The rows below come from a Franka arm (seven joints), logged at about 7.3 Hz.
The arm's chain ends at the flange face. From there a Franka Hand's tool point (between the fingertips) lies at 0.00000 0.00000 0.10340 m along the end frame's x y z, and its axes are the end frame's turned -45 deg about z.
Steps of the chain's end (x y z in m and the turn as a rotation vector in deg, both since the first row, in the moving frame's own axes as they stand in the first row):
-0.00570, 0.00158, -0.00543, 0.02, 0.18, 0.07
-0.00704, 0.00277, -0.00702, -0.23, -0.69, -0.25
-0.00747, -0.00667, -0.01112, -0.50, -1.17, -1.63
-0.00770, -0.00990, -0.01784, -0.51, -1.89, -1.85
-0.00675, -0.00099, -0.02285, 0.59, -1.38, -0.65
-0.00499, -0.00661, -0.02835, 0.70, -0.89, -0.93
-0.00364, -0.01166, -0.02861, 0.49, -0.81, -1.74
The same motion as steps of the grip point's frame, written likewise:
-0.00489, -0.00271, -0.00543, -0.11, 0.14, 0.07
-0.00811, -0.00360, -0.00703, 0.33, -0.65, -0.25
-0.00271, -0.01082, -0.01115, 0.47, -1.18, -1.63
-0.00153, -0.01416, -0.01790, 0.98, -1.70, -1.85
-0.00510, -0.00798, -0.02289, 1.39, -0.56, -0.65
0.00089, -0.01023, -0.02837, 1.12, -0.13, -0.93
0.00524, -0.01247, -0.02862, 0.92, -0.23, -1.74

